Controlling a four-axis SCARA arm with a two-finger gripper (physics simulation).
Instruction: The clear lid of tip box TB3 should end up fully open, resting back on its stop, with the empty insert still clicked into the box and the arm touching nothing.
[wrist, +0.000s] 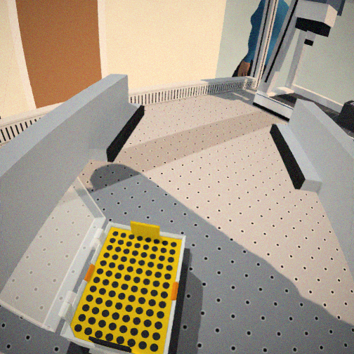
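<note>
The tip box TB3 (182, 260) stands at the lower left of the wrist view, its near end at the frame's bottom edge. The yellow insert (127, 292) sits level inside the rim, its holes dark, with an orange clip at each long side. The clear lid (50, 265) is swung out past the hinges on the left side and leans back low over the table; my left finger hides part of it. Whether it rests on its stop I cannot tell. My gripper (210, 102) is shut to its narrow setting, its black pads apart with nothing between them. Contact between finger and lid cannot be judged.
The perforated table top (225, 200) extends beyond the box. A slotted rail (185, 91) runs along its far edge. A grey and white upright machine (280, 60) stands at the back right, with a figure in blue (257, 35) behind it. A dark object (347, 114) shows at the right edge.
</note>
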